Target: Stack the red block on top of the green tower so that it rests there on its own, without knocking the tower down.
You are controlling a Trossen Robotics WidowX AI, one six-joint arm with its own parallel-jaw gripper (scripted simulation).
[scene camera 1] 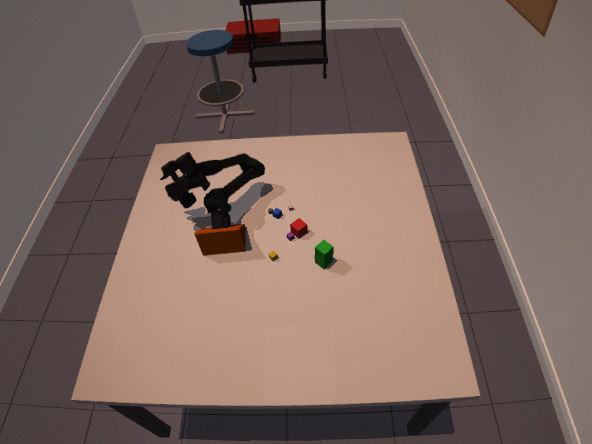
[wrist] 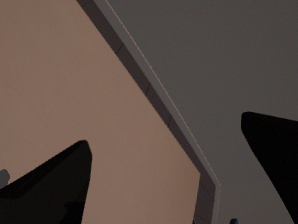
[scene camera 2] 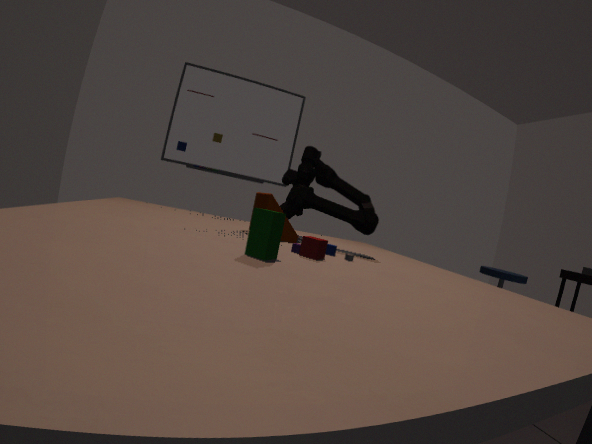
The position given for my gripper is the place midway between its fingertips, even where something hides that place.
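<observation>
My gripper (scene camera 1: 166,188) is open and holds nothing. The wrist view also shows my gripper (wrist: 167,135).
</observation>
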